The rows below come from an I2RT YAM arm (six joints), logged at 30 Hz.
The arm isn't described. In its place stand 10 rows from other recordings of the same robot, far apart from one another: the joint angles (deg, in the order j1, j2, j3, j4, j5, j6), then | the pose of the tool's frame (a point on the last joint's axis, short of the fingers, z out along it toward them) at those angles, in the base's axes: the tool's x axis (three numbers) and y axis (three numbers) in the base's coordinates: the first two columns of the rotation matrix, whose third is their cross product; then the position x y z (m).
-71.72 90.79 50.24 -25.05 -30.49 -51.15 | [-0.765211 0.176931 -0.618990 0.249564 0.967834 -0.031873 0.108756 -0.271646 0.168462]
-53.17 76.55 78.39 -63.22 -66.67 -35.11 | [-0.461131 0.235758 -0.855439 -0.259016 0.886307 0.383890 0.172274 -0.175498 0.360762]
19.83 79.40 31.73 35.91 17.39 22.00 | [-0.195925 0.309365 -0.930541 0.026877 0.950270 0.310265 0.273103 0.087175 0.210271]
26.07 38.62 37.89 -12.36 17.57 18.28 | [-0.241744 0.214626 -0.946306 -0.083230 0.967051 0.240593 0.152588 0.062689 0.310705]
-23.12 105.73 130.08 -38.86 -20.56 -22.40 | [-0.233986 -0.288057 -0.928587 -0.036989 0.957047 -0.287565 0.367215 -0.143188 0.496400]
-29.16 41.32 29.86 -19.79 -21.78 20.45 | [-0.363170 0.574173 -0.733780 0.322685 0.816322 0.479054 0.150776 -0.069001 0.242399]
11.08 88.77 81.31 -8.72 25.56 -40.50 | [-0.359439 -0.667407 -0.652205 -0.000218 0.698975 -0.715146 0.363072 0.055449 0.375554]
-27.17 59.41 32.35 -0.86 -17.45 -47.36 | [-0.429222 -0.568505 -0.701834 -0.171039 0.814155 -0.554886 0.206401 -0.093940 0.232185]
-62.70 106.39 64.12 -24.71 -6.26 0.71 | [-0.411391 0.823911 -0.389779 0.868926 0.483633 0.105195 0.168070 -0.317165 0.145703]
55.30 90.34 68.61 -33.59 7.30 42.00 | [-0.866020 -0.084821 -0.492762 -0.262185 0.916189 0.303079 0.193612 0.271666 0.252635]
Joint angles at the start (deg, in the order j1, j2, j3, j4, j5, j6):
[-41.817, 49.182, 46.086, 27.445, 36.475, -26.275]
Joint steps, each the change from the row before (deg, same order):
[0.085, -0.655, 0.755, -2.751, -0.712, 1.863]
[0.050, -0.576, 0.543, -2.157, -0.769, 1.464]
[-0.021, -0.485, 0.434, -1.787, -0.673, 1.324]
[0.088, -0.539, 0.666, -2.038, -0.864, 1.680]
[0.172, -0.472, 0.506, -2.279, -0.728, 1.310]
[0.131, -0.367, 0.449, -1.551, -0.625, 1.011]
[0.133, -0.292, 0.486, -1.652, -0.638, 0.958]
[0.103, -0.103, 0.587, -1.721, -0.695, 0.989]
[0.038, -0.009, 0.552, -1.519, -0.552, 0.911]
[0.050, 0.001, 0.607, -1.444, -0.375, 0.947]
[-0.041, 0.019, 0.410, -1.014, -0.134, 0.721]
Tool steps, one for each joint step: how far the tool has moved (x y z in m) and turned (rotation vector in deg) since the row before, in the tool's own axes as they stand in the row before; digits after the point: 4 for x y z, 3 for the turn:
[-0.0024, -0.0014, -0.0014, -1.186, 0.659, 1.100]
[-0.0018, -0.0012, -0.0014, -1.091, 0.458, 0.879]
[-0.0013, -0.0011, -0.0012, -0.874, 0.409, 0.824]
[-0.0026, -0.0012, -0.0016, -1.136, 0.327, 1.241]
[-0.0010, -0.0004, -0.0017, -1.210, 0.765, 0.648]
[-0.0014, -0.0005, -0.0014, -0.912, 0.378, 0.652]
[-0.0012, -0.0002, -0.0012, -0.956, 0.505, 0.532]
[-0.0010, 0.0002, -0.0006, -1.012, 0.642, 0.482]
[-0.0008, 0.0002, -0.0002, -0.786, 0.647, 0.434]
[-0.0012, 0.0000, -0.0002, -0.591, 0.605, 0.539]
[-0.0006, -0.0002, 0.0000, -0.216, 0.499, 0.403]

